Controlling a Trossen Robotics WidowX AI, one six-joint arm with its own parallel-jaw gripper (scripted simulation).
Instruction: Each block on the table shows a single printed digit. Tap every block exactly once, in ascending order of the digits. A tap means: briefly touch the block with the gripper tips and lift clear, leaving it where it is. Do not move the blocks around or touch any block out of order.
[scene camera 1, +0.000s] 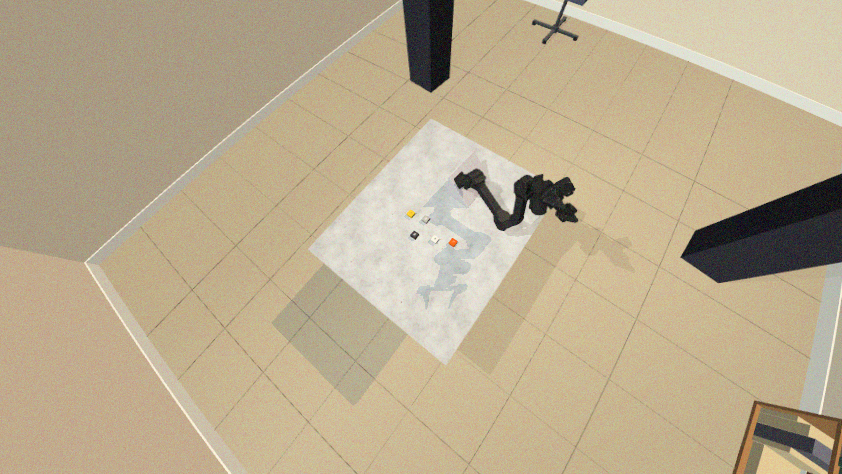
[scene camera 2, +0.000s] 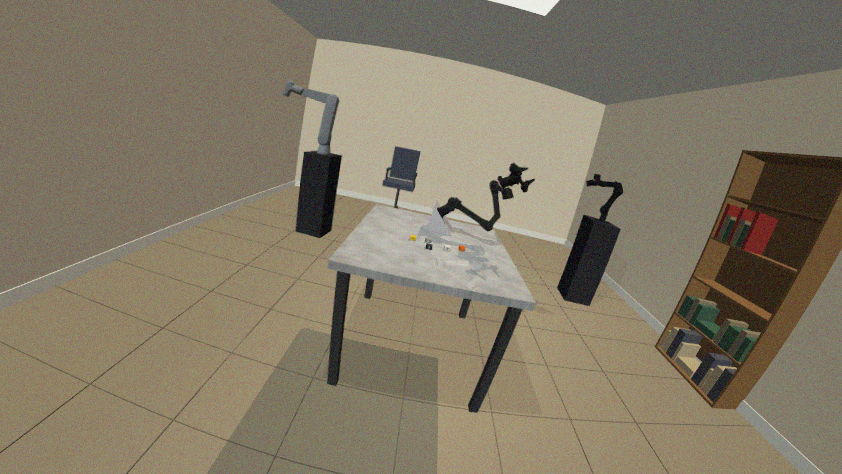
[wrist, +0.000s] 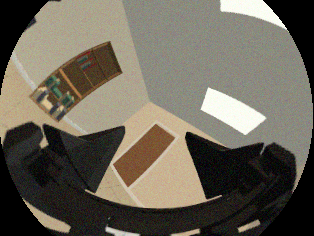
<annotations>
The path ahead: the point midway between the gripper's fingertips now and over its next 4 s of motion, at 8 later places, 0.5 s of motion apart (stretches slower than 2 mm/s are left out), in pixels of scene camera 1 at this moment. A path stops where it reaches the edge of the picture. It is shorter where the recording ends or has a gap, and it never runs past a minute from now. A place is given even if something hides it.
The gripper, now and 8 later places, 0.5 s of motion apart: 571, 215; 542, 148; 424, 131; 388, 180; 408, 202; 409, 202; 422, 210; 424, 211; 433, 232
</annotations>
